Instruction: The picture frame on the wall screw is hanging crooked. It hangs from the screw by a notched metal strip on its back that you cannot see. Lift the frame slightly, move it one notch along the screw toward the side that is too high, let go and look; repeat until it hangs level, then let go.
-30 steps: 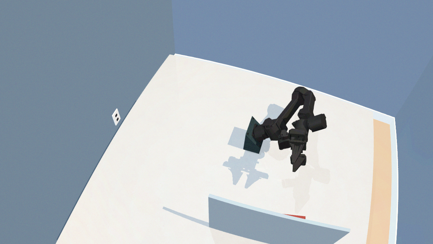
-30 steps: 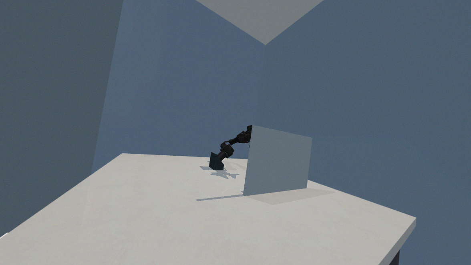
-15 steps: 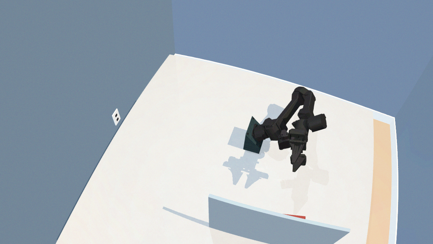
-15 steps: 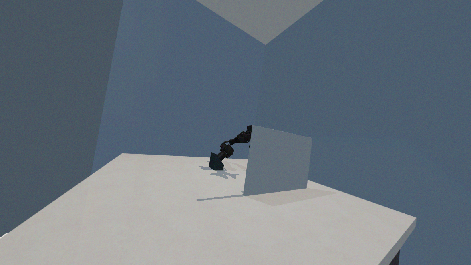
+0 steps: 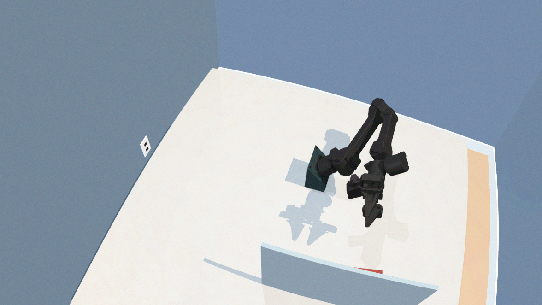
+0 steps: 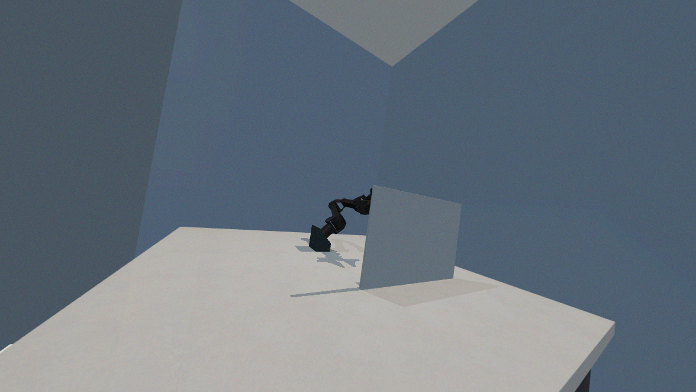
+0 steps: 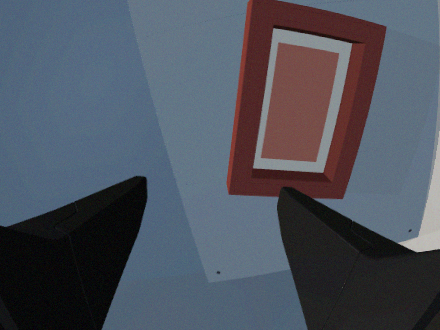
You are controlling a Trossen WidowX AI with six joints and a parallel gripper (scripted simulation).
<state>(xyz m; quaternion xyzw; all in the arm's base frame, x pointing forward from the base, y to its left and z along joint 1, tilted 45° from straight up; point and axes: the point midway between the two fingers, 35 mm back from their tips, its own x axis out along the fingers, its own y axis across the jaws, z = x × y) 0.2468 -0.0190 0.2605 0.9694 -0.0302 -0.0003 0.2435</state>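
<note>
Now: gripper tip 160 mm short of the picture frame, 10 mm to the right of it and 80 mm above it. Also, from my gripper tip: wall panel 170 mm ahead, 10 mm to the right, 100 mm below.
</note>
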